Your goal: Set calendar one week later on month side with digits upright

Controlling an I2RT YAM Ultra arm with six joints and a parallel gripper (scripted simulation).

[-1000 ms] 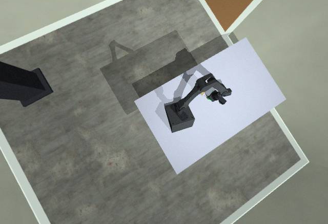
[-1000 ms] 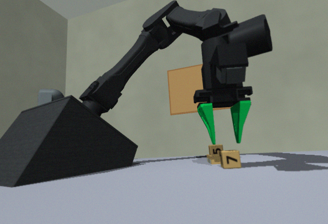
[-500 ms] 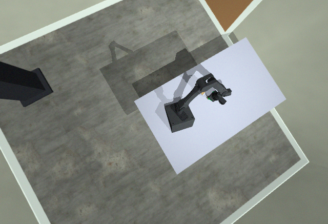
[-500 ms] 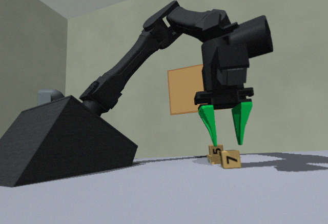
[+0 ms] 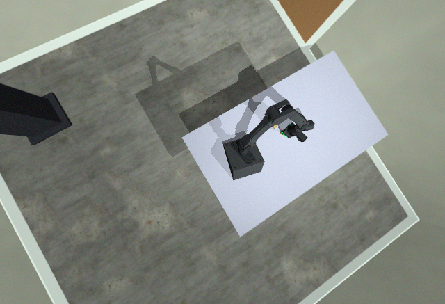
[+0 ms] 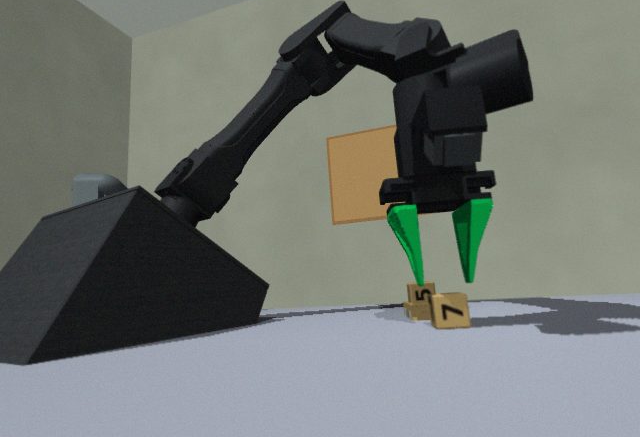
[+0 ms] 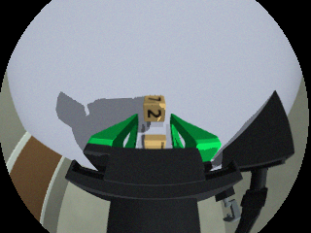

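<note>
Right now the wooden cube is 3 cm below my hand. Also, from my hand: wooden tray 3 cm behind, 10 cm to the left, 4 cm below.
</note>
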